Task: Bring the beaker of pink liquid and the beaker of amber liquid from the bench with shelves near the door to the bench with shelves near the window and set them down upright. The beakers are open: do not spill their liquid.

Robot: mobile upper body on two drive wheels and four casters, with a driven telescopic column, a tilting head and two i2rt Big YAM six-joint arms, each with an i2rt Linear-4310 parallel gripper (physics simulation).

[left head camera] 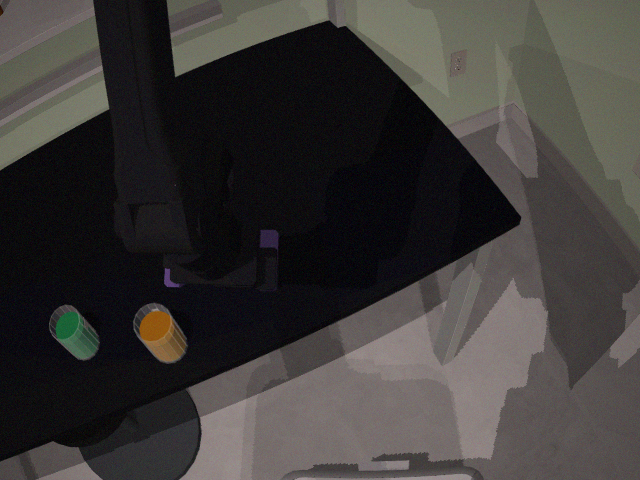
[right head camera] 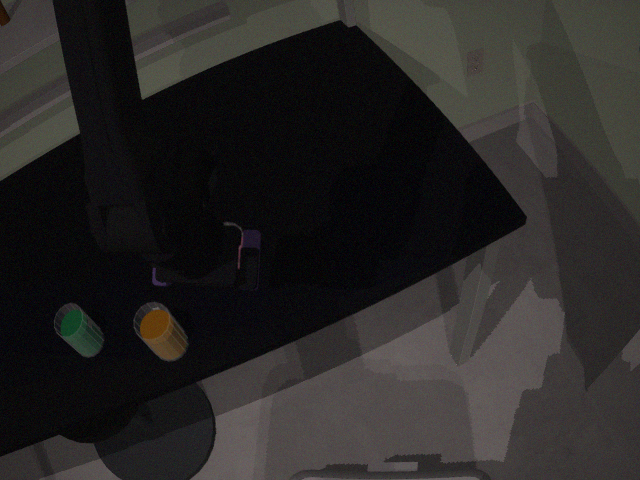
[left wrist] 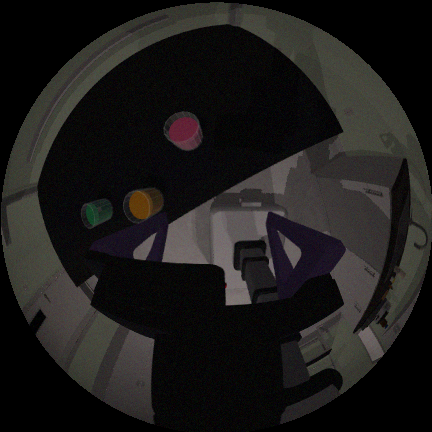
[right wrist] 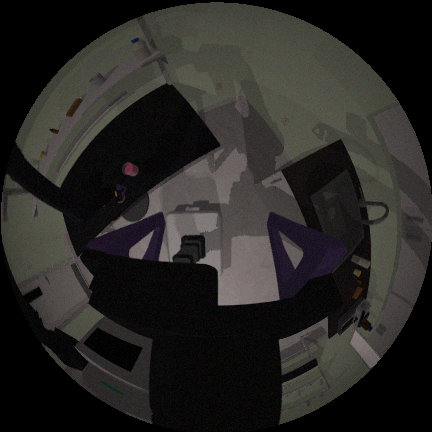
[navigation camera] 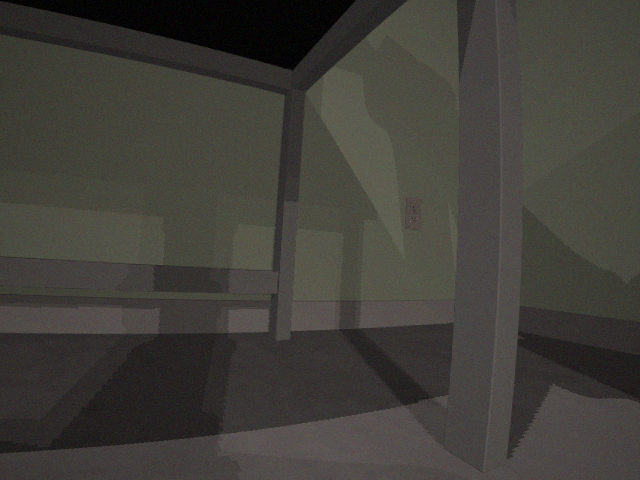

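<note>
A beaker of pink liquid (left wrist: pixel 184 131) (right wrist: pixel 131 169) stands upright on the black bench top (left head camera: pixel 361 129) (right head camera: pixel 361 129) (left wrist: pixel 250 100). In the left head camera it is hidden behind my left arm; a thin edge of it shows in the right head camera. A beaker of amber liquid (left head camera: pixel 157 328) (right head camera: pixel 161 330) (left wrist: pixel 142 204) stands upright near the bench's front edge. My left gripper (left head camera: pixel 221 263) (right head camera: pixel 205 260) (left wrist: pixel 216 217) is open and empty above the bench, up and right of the amber beaker in the head views. My right gripper (right wrist: pixel 215 217) is open and empty, away from the beakers.
A beaker of green liquid (left head camera: pixel 77 335) (right head camera: pixel 80 330) (left wrist: pixel 97 213) stands left of the amber one. A round dark stool (left head camera: pixel 170 439) (right head camera: pixel 180 439) (right wrist: pixel 136 207) is at the bench front. A bench leg (navigation camera: pixel 478 258) rises close ahead. Another bench with a sink (right wrist: pixel 295 180) stands at the right.
</note>
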